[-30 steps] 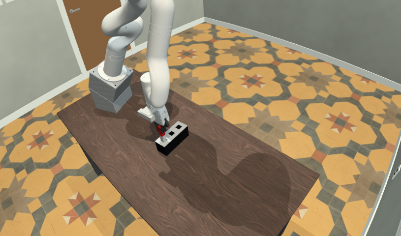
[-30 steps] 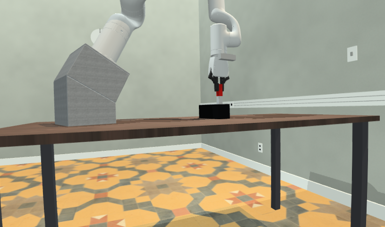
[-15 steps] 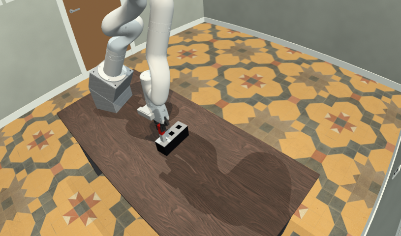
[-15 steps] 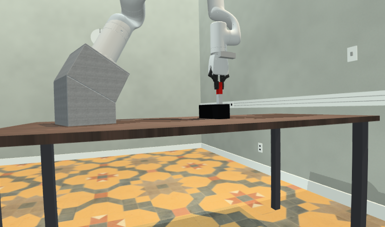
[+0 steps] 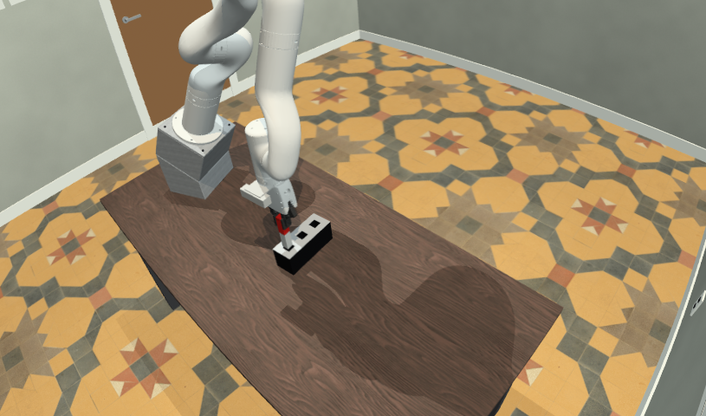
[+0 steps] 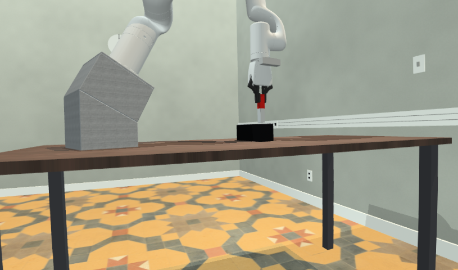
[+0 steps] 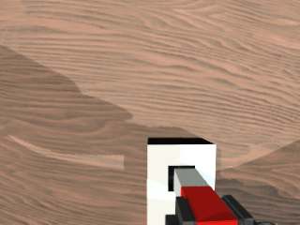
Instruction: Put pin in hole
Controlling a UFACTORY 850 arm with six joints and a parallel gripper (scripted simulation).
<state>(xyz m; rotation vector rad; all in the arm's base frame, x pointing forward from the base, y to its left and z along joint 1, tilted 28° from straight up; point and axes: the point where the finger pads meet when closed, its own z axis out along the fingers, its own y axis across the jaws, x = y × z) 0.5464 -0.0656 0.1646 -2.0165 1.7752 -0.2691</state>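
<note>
Now: hand 15 cm above the black block, 6 cm to the right of it and 1 cm past it. Also, from my hand: pin: 1 cm below.
</note>
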